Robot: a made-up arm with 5 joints.
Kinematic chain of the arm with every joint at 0, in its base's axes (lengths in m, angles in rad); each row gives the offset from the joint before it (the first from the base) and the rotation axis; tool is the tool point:
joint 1: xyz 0 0 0.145 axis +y
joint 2: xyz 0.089 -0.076 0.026 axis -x
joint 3: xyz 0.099 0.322 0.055 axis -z
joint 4: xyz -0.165 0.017 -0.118 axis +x
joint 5: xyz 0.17 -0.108 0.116 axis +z
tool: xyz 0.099 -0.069 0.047
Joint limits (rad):
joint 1: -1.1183..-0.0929
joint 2: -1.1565..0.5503
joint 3: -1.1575..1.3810
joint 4: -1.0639..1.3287
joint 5: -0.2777..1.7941
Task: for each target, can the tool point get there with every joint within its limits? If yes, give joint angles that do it. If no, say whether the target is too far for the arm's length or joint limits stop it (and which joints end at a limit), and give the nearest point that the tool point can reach.
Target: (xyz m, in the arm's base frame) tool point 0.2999 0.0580 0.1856
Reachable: yes | joints -0.3299 0.3535 0.0706 0.9839 0.9071
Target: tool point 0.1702 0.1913 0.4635
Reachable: yes | joints -0.4294 -0.3178 -0.0871 0.0124 1.2955
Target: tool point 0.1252 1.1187 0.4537
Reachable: no: too far | nearest point 0.0825 0.4229 0.3485 | short by 0.705 m
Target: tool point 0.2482 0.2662 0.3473
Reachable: yes | joints -0.5489 0.2362 -0.4887 0.0491 0.9828
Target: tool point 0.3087 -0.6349 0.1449
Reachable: no: joint limits stop it (at a limit: joint 2, joint 5) | nearest point 0.2885 -0.0924 0.1449 | short by 0.543 m
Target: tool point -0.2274 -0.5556 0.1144
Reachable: no: joint limits stop it (at a limit: joint 1, joint 2, joint 5) | nearest point -0.2036 -0.1267 0.3352 | short by 0.483 m
